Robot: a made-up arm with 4 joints. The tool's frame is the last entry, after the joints.
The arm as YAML. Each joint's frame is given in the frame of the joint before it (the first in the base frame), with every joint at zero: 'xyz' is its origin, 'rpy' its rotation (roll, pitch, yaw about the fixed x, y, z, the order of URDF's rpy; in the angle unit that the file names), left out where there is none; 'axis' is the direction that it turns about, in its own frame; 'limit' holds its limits. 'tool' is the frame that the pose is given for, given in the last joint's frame.
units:
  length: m
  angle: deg
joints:
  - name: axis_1
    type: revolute
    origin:
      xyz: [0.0, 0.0, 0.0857]
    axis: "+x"
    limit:
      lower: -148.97
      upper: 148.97
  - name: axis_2
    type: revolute
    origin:
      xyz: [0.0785, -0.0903, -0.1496]
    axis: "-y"
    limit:
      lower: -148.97
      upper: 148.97
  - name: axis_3
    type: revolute
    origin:
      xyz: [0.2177, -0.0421, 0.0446]
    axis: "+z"
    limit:
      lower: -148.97
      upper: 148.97
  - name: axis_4
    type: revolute
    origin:
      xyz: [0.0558, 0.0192, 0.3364]
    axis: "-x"
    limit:
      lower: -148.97
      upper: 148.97
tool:
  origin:
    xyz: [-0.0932, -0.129, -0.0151]
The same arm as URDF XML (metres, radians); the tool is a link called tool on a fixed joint. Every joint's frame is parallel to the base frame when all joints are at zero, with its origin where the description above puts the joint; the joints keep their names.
<robot name="arm">
<joint name="tool_fixed" type="fixed"><parent link="link4"/><child link="tool"/><origin xyz="-0.0932 -0.129 -0.0151"/></joint>
<joint name="axis_4" type="revolute"><parent link="link3"/><child link="link4"/><origin xyz="0.0558 0.0192 0.3364"/><axis xyz="-1 0 0"/><limit lower="-2.6" upper="2.6"/></joint>
<joint name="axis_3" type="revolute"><parent link="link2"/><child link="link3"/><origin xyz="0.2177 -0.0421 0.0446"/><axis xyz="0 0 1"/><limit lower="-2.6" upper="2.6"/></joint>
<joint name="axis_2" type="revolute"><parent link="link1"/><child link="link2"/><origin xyz="0.0785 -0.0903 -0.1496"/><axis xyz="0 -1 0"/><limit lower="-2.6" upper="2.6"/></joint>
<joint name="axis_1" type="revolute"><parent link="base"/><child link="link1"/><origin xyz="0 0 0.0857"/><axis xyz="1 0 0"/><limit lower="-2.6" upper="2.6"/></joint>
<link name="base"/>
<link name="link1"/>
<link name="link2"/>
<link name="link3"/>
<link name="link4"/>
<link name="tool"/>
</robot>

